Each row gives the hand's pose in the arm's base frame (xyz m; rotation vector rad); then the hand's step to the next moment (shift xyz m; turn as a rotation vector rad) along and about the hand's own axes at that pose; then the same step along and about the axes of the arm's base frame.
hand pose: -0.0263 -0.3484 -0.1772 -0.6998 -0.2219 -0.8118
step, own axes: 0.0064 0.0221 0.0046 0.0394 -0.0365 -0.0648
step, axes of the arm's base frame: 0.0208 0.0098 -0.0045 -0.0048 -0.0828 -0.0140
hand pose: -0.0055 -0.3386 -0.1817 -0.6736 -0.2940 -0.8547
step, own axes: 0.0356 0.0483 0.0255 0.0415 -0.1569 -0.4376
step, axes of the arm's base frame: 0.0605 0.0180 0.0163 -0.1052 -0.3837 -0.2439
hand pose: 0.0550 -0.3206 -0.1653 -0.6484 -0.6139 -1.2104
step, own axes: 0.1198 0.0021 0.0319 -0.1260 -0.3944 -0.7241
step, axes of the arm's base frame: 0.0281 -0.0526 0.1087 -0.3513 -0.5406 -0.5293
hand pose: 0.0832 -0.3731 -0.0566 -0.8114 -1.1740 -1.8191
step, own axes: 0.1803 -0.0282 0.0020 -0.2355 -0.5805 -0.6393
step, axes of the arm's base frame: -0.1092 -0.0421 0.1401 -0.4560 -0.3857 -0.6666
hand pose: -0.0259 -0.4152 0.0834 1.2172 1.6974 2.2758
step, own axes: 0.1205 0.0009 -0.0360 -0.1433 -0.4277 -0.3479
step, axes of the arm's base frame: -0.1045 0.0281 0.0641 -0.2818 -0.1728 -0.4639
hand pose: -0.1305 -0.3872 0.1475 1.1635 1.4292 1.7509
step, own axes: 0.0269 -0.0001 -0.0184 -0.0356 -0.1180 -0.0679
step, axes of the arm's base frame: -0.0284 0.0149 0.0061 -0.0544 -0.0317 -0.1258
